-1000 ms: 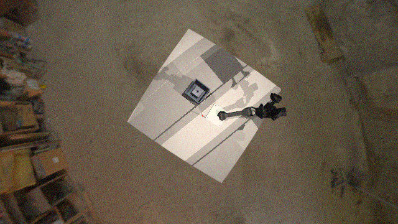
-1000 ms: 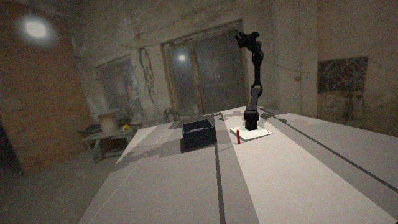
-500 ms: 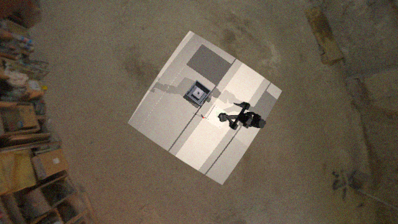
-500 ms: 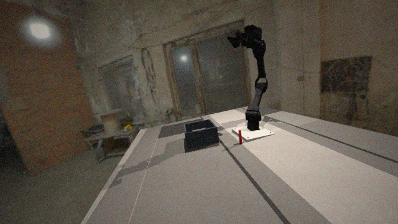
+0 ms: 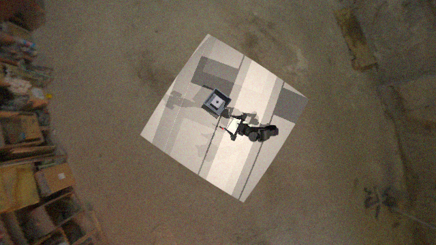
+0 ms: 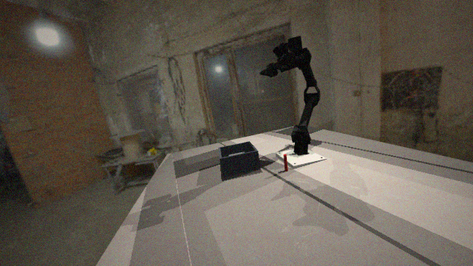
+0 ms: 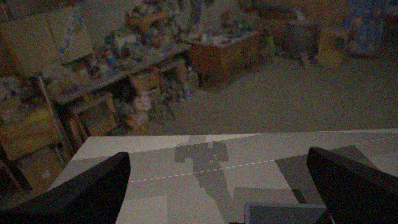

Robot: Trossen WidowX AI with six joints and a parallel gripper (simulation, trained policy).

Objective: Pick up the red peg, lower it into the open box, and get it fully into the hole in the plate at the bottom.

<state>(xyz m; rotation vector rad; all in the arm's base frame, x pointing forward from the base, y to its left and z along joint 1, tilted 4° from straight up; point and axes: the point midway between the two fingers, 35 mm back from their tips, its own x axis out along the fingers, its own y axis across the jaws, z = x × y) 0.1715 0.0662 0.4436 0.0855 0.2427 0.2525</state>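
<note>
My gripper tip is now 420 mm above the red peg, 50 mm to the right of it and 30 mm past it. Round my gripper tip: box 430 mm below, 180 mm ahead, 100 mm to the right; plate 410 mm below, 180 mm ahead, 100 mm to the right.
</note>
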